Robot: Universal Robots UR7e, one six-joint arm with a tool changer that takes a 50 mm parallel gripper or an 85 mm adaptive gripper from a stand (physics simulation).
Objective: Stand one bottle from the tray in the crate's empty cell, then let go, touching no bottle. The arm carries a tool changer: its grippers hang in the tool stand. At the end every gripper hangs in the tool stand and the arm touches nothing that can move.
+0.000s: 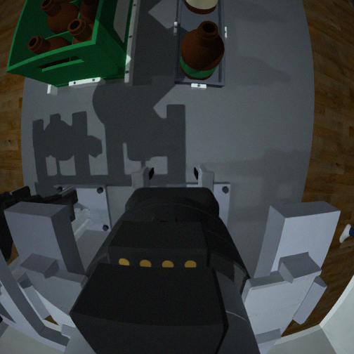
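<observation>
A brown bottle with a green label [202, 49] stands in the near end of the narrow grey tray [186, 21] at the top. A second bottle with a cream label [201, 4] is cut off by the top edge. The green crate [111, 50] at the upper left holds several brown bottles [80, 29]; its empty cell cannot be made out. My gripper [174, 173] is open, its two pale fingers apart with nothing between them. It is well on the near side of the tray and crate, between the uprights of the tool stand [307, 235].
Grey stand uprights flank the gripper body on both sides. A black gripper [12, 212] shows at the left edge by the stand, partly hidden. Bolted base plates [90, 200] lie below. A pale strip [131, 37] runs along the crate's right side. Shadows fall across the grey table [250, 125].
</observation>
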